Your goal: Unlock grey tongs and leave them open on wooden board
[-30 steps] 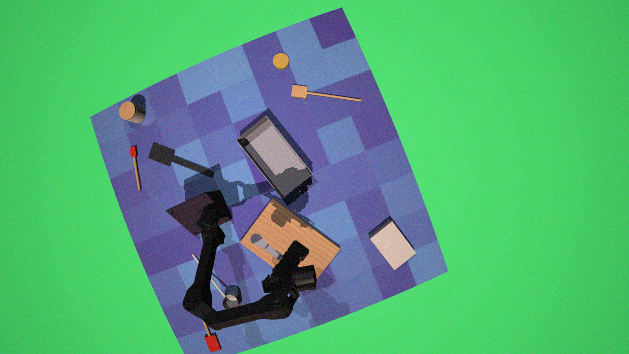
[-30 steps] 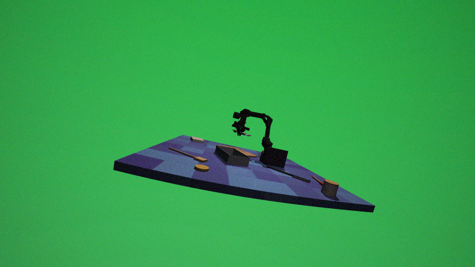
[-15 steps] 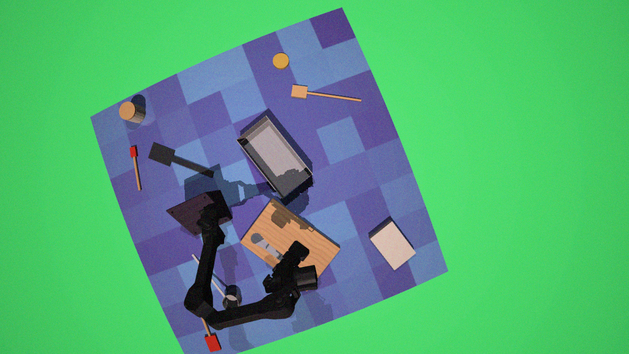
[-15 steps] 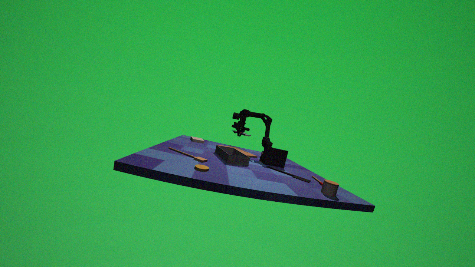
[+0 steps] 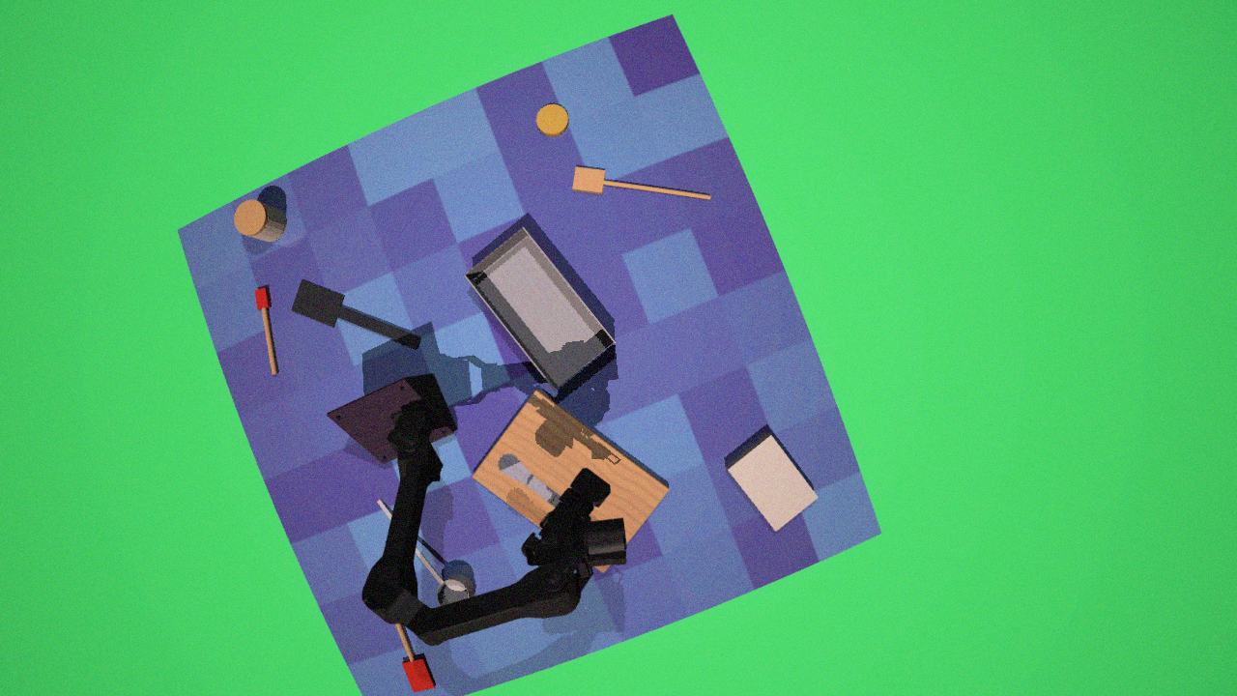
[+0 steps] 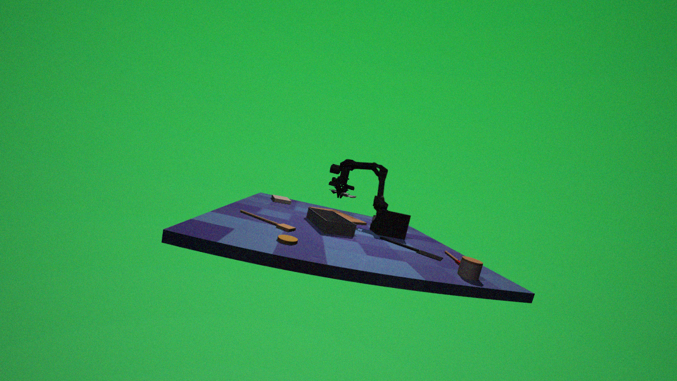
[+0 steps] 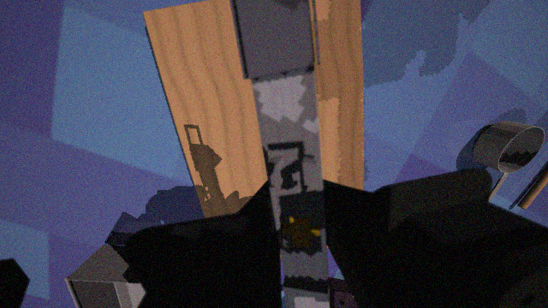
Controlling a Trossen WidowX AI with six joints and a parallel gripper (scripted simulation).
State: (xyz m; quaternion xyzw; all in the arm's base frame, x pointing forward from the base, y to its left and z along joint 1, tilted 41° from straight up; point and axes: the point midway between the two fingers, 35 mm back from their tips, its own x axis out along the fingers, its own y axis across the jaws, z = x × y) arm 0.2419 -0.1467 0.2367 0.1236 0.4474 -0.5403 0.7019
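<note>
Now: the wooden board 12 cm below my gripper tip, 1 cm to the left of it and 1 cm behind it. From my gripper tip the other things lie so: block 40 cm ahead, 17 cm to the right, 11 cm below; yellow lock piece 4 cm above; roasting tin 38 cm to the left, 10 cm below, 8 cm ahead.
</note>
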